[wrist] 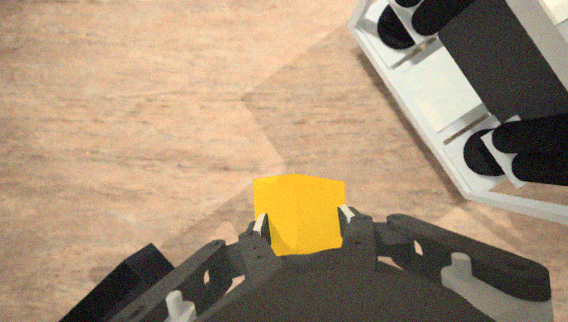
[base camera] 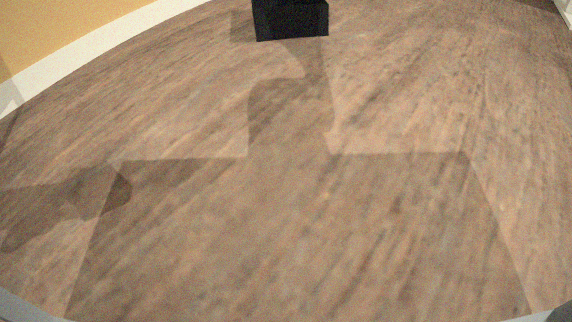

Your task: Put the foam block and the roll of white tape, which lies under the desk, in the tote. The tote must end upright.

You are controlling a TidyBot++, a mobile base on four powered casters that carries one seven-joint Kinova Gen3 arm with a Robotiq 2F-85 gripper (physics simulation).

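Places are measured from the arm's base along level axes (x ahead, y left, z up), in metres.
Pixels of known places: gripper, between the fingertips: (wrist: pixel 302 219).
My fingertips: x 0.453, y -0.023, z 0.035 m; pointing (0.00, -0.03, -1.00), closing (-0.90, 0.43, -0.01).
Observation:
For each thing: its top centre in the pictures, then the offset to it from my fingertips. "spot": a spot on its surface instead. Level surfaces: height alone.
- yellow foam block, centre of its top: (wrist: pixel 298 260) 0.011 m ahead, 0.009 m left, 0.039 m up
- tote, a spot on its surface: (base camera: pixel 291 21) spot: 0.469 m ahead, 0.032 m left, 0.378 m down
- wooden floor, height of its surface: 0.431 m down
The yellow foam block (wrist: pixel 299 200) is held between the two fingertips of my gripper (wrist: pixel 302 219) in the wrist view. The gripper is shut on it, above the wooden floor. A black box that looks like the tote (base camera: pixel 291 21) (wrist: pixel 119 281) stands on the floor, at the top middle of the base camera view. It shows in part at the lower left of the wrist view, beyond the left finger linkage, to the side of the block. Its inside cannot be made out. The gripper does not show in the base camera view. The white tape and the desk show in neither view.
My mobile base (wrist: pixel 417 137), with a pale frame and black wheels, fills the upper right of the wrist view. A yellow wall (base camera: pixel 55 27) with a white baseboard (base camera: pixel 107 35) runs along the left of the base camera view. Shadows lie across the wooden floor (base camera: pixel 400 225).

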